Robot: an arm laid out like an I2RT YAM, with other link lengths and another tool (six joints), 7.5 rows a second.
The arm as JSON. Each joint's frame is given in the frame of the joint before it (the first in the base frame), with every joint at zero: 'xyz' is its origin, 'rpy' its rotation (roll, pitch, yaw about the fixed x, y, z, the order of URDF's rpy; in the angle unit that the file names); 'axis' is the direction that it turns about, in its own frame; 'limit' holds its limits. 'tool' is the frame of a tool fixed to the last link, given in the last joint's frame.
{
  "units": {
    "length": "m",
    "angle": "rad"
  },
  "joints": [
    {
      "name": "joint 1",
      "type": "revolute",
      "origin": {
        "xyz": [
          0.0,
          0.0,
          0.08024
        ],
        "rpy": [
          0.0,
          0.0,
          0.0
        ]
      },
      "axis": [
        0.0,
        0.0,
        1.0
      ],
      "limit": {
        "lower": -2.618,
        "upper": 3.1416
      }
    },
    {
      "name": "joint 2",
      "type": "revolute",
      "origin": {
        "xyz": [
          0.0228,
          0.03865,
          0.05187
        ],
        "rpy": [
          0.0,
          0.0,
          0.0
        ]
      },
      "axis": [
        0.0,
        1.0,
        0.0
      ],
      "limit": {
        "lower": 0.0,
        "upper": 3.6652
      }
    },
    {
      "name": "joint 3",
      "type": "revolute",
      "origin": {
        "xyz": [
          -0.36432,
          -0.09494,
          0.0
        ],
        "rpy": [
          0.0,
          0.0,
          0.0
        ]
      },
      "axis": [
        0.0,
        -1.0,
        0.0
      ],
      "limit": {
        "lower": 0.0,
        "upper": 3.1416
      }
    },
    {
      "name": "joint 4",
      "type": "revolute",
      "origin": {
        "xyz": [
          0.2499,
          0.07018,
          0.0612
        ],
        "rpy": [
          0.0,
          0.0,
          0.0
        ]
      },
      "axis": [
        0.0,
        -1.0,
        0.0
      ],
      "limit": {
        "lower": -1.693,
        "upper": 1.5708
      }
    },
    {
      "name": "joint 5",
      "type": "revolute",
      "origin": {
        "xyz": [
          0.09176,
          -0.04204,
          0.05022
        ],
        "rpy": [
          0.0,
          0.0,
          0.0
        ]
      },
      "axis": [
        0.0,
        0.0,
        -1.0
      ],
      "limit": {
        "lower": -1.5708,
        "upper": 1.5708
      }
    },
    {
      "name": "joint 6",
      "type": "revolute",
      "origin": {
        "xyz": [
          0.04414,
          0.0,
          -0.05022
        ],
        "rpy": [
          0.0,
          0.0,
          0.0
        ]
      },
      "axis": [
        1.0,
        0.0,
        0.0
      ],
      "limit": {
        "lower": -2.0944,
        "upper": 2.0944
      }
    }
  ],
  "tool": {
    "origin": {
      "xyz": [
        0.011,
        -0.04,
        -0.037
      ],
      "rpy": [
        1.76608,
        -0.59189,
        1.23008
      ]
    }
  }
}
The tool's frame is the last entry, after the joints.
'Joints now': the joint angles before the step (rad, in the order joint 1, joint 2, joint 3, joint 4, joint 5, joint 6). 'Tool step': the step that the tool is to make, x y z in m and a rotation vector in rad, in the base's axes. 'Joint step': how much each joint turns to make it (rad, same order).
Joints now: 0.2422, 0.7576, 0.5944, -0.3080, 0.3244, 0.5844
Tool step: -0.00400, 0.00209, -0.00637, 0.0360, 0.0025, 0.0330
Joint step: -0.0014, -0.0193, -0.0210, 0.0028, -0.0468, 0.0169
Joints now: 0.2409, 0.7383, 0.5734, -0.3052, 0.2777, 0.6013
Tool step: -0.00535, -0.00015, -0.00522, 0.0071, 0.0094, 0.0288
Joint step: -0.0011, -0.0209, -0.0157, -0.0112, -0.0308, -0.0057
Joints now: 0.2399, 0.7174, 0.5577, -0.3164, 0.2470, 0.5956
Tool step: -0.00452, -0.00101, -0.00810, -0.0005, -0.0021, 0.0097
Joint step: -0.0005, -0.0224, -0.0311, 0.0119, -0.0086, -0.0057
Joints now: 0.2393, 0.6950, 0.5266, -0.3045, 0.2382, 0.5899
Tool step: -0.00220, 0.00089, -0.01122, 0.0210, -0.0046, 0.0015
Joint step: -0.0001, -0.0142, -0.0430, 0.0344, -0.0101, 0.0170
